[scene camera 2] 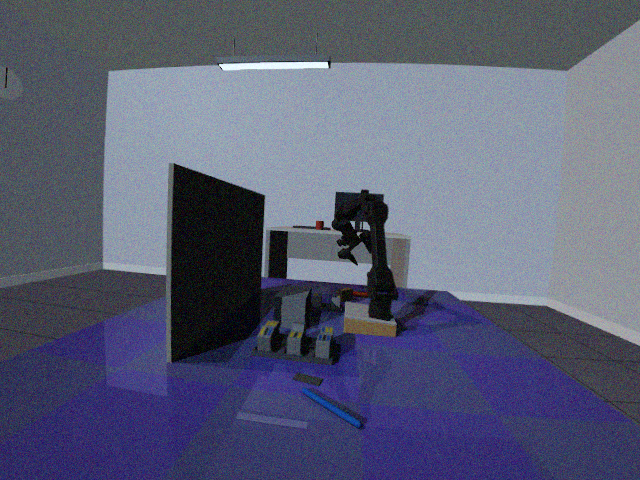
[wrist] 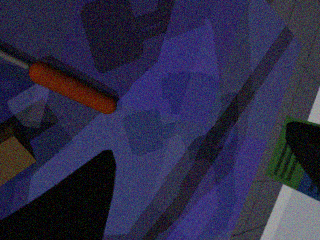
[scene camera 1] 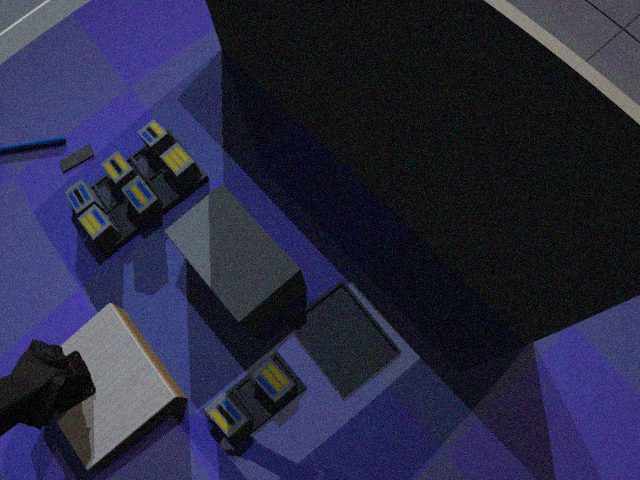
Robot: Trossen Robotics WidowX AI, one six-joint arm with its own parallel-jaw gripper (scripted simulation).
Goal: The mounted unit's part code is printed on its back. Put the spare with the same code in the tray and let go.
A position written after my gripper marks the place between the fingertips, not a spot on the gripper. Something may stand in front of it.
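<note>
Gripper state: my gripper (wrist: 198,144) is open, holding nothing. Also visible are a mounted unit (scene camera 1: 253,277), (scene camera 2: 292,304); a tall dark panel (scene camera 1: 504,151), (scene camera 2: 214,229); a dark flat tray (scene camera 1: 349,345); and a small rack (scene camera 1: 247,391).
</note>
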